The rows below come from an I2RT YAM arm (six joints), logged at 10 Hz.
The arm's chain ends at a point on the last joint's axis. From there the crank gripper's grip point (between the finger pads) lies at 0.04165 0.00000 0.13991 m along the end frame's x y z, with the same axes.
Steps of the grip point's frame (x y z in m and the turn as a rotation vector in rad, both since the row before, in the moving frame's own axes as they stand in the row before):
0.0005, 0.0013, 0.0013, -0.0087, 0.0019, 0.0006
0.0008, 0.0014, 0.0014, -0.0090, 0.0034, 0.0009
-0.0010, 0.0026, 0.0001, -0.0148, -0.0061, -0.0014
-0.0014, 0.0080, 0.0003, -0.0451, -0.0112, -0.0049
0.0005, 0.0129, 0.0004, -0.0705, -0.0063, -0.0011
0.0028, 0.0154, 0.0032, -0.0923, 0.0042, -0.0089
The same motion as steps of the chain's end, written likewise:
0.0002, 0.0001, 0.0014, -0.0087, 0.0019, 0.0006
0.0003, 0.0001, 0.0015, -0.0090, 0.0034, 0.0009
-0.0001, 0.0006, -0.0001, -0.0148, -0.0061, -0.0014
0.0002, 0.0019, 0.0000, -0.0451, -0.0112, -0.0049
0.0014, 0.0031, 0.0005, -0.0705, -0.0063, -0.0011
0.0022, 0.0029, 0.0040, -0.0923, 0.0042, -0.0089

